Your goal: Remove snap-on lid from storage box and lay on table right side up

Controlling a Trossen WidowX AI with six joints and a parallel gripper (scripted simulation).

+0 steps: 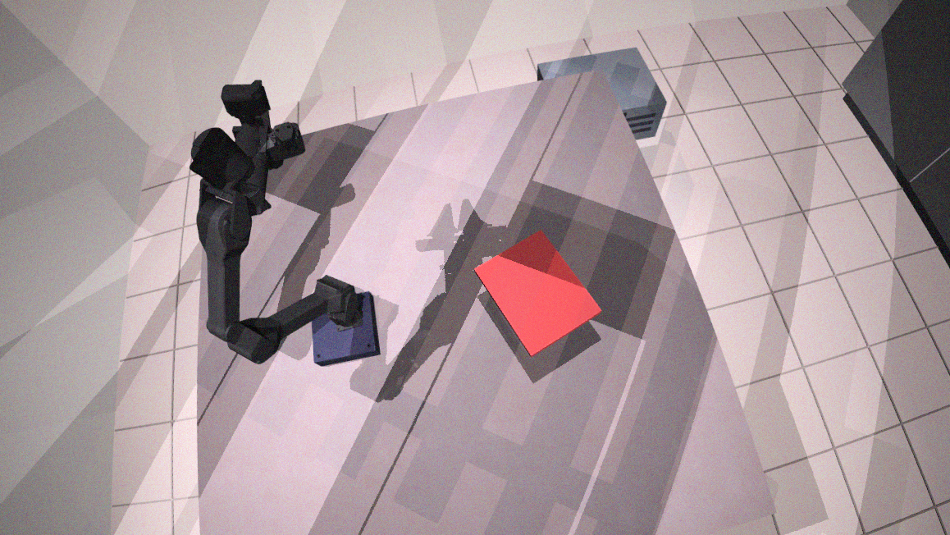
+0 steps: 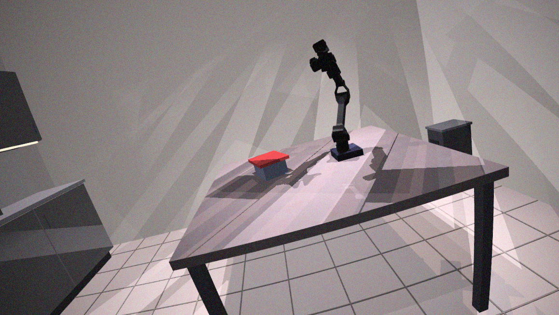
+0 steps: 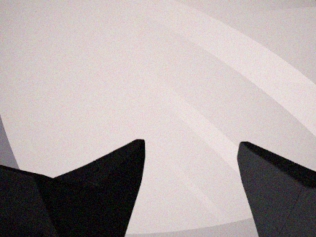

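The red lid is 390 mm ahead of my gripper tip, 310 mm to the right of it and 460 mm below it. Round my gripper tip: storage box 390 mm ahead, 310 mm to the right, 510 mm below.
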